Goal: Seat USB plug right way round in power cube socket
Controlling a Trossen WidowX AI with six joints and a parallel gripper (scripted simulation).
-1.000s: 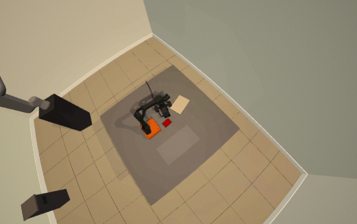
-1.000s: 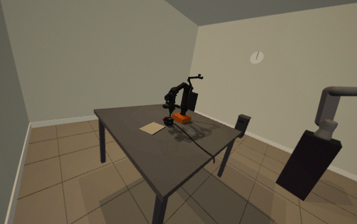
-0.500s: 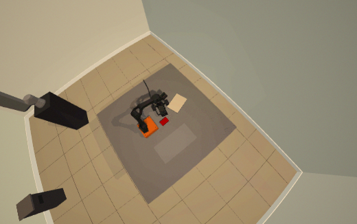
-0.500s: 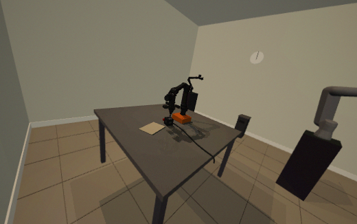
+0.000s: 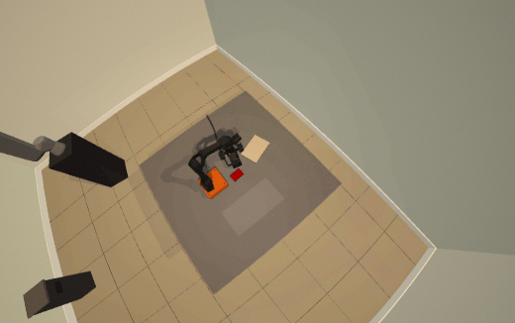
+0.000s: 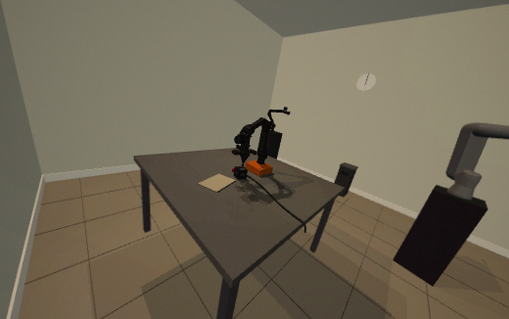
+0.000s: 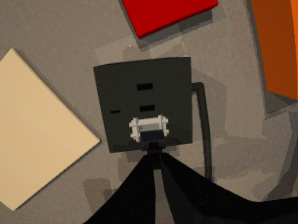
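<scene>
My gripper tip is 20 mm above the USB plug. The rest, counted from my gripper tip: red block 120 mm to the right, 120 mm below, 50 mm behind; flat tan pad 200 mm ahead, 120 mm below, 20 mm to the left.
</scene>
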